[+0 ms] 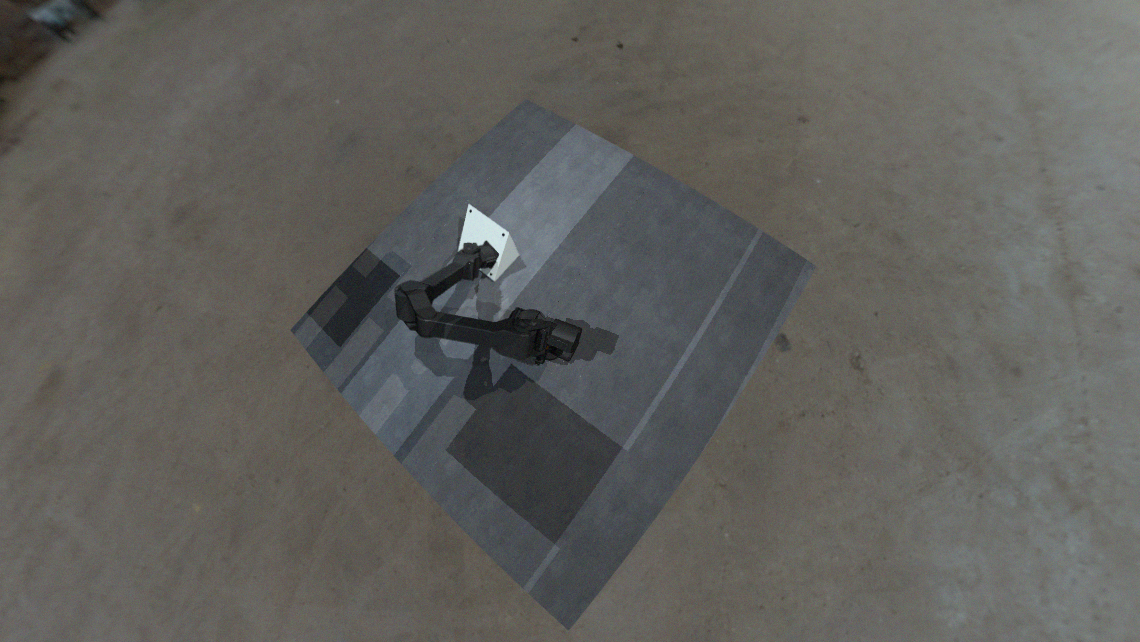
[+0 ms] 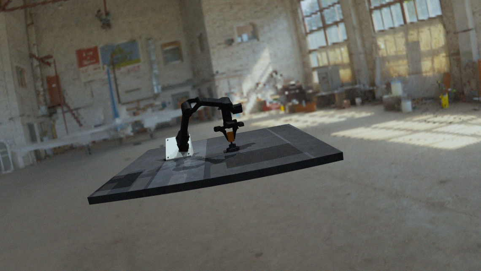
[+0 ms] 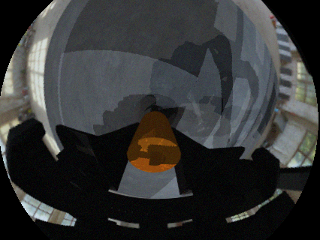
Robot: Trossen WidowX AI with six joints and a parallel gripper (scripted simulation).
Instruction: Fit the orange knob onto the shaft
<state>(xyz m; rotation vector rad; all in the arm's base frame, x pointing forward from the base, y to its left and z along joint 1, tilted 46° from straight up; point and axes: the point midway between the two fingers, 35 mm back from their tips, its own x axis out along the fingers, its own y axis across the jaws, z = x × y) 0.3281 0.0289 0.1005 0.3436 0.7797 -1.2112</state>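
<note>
Now: gripper tip 20 mm below the orange knob. The rest, counted from my gripper tip: dark round pedestal 40 mm below.
</note>
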